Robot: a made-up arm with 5 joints.
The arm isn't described. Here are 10 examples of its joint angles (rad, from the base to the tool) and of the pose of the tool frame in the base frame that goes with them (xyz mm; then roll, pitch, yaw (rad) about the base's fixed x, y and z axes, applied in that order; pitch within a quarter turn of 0, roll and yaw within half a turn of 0).
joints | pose
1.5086 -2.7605 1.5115 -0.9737 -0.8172 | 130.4 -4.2 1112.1 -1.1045 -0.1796 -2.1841
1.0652 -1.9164 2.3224 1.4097 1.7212 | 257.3 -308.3 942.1 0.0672 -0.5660 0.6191
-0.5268 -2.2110 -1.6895 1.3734 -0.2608 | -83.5 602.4 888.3 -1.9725 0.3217 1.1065
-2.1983 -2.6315 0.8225 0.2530 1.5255 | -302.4 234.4 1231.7 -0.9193 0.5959 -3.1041
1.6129 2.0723 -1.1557 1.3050 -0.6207 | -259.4 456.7 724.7 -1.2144 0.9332 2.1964
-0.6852 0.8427 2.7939 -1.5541 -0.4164 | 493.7 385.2 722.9 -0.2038 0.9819 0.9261
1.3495 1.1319 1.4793 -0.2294 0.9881 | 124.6 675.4 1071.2 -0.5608 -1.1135 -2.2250
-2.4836 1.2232 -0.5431 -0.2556 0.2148 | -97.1 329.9 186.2 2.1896 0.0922 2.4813
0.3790 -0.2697 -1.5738 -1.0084 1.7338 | -427.9 -194.7 878.1 -0.1529 -1.1831 -0.2758
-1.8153 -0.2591 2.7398 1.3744 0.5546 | -59.0 161.3 203.3 1.9247 0.1250 -2.2389
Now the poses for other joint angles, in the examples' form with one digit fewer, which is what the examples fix.
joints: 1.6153 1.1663 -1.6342 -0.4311 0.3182
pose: 55 97 149 1.989 0.466 -0.416
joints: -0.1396 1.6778 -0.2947 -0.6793 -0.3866
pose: 446 68 380 2.534 -0.283 -0.406
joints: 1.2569 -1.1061 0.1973 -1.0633 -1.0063
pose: 32 -144 1028 -0.357 0.398 -1.465
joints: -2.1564 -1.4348 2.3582 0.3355 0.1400
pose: 127 628 492 0.902 1.297 -3.096
